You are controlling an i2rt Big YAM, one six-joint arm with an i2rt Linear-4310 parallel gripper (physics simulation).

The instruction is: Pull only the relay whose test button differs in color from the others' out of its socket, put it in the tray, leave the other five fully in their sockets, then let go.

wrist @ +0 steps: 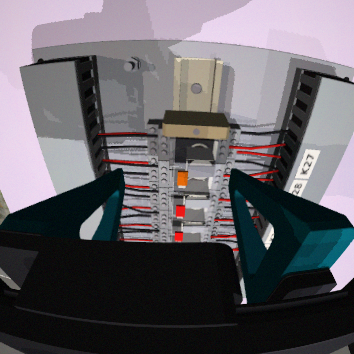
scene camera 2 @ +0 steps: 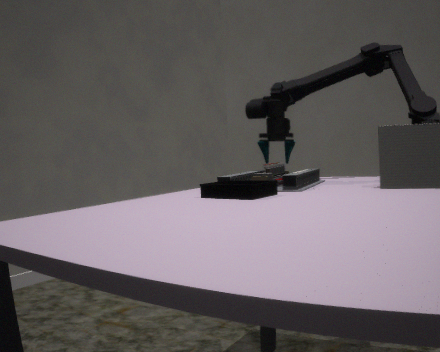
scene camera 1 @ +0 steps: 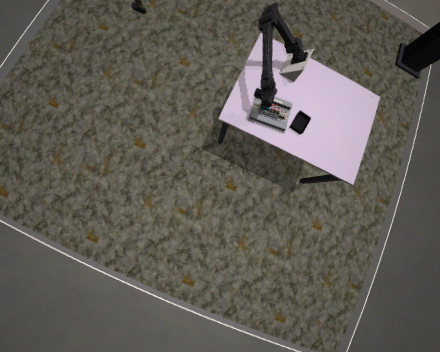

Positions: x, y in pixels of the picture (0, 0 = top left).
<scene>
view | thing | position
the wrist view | my gripper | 176, 176
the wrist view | grey relay panel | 255, 84
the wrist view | tan end block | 180, 123
</scene>
